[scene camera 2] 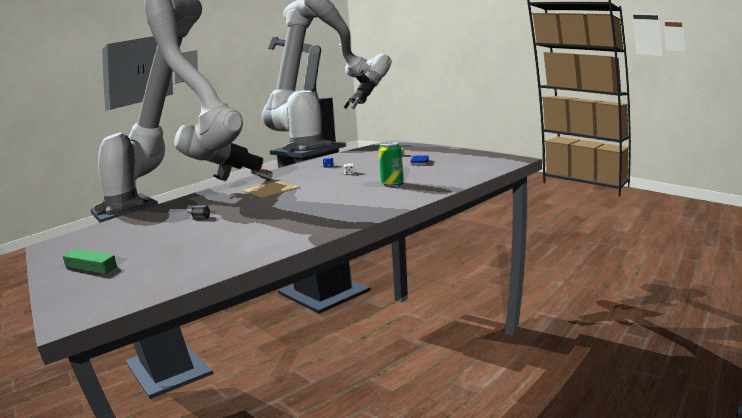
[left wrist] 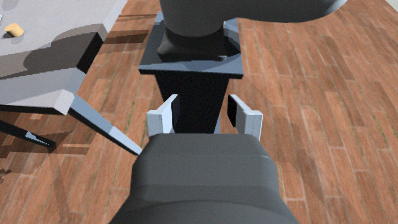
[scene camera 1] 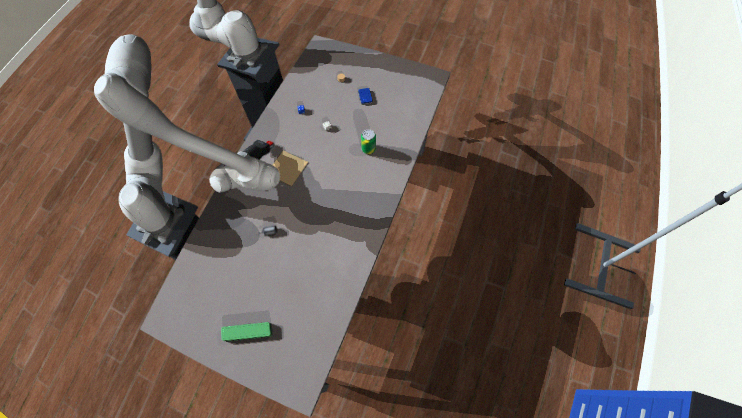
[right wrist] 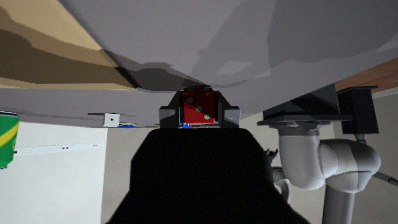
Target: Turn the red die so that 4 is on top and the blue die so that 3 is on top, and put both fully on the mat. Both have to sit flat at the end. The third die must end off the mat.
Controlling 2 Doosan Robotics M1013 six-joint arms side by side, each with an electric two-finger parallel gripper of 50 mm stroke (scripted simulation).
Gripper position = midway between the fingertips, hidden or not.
In view: the left gripper [left wrist: 203,104], the right gripper [right wrist: 198,100], a tan mat [scene camera 1: 290,167] and a green block [scene camera 2: 97,262].
The green block is seen too in scene camera 1 [scene camera 1: 258,330]. The left wrist view does not show the tan mat: it is out of frame. The left wrist view does not show the green block: it is out of frame.
